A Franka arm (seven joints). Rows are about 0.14 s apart.
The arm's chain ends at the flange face. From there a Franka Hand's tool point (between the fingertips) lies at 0.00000 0.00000 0.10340 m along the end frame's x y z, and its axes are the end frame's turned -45 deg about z.
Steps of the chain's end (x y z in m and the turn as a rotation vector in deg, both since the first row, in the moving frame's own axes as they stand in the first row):
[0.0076 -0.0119 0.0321 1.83 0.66 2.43]
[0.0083 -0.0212 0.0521 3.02 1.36 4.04]
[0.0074 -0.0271 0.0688 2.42 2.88 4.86]
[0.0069 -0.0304 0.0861 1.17 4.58 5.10]
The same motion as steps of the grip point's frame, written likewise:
[0.0170 -0.0045 0.0320 0.83 1.76 2.43]
[0.0265 -0.0110 0.0519 1.17 3.10 4.04]
[0.0311 -0.0131 0.0686 -0.33 3.75 4.86]
[0.0335 -0.0120 0.0857 -2.41 4.07 5.10]

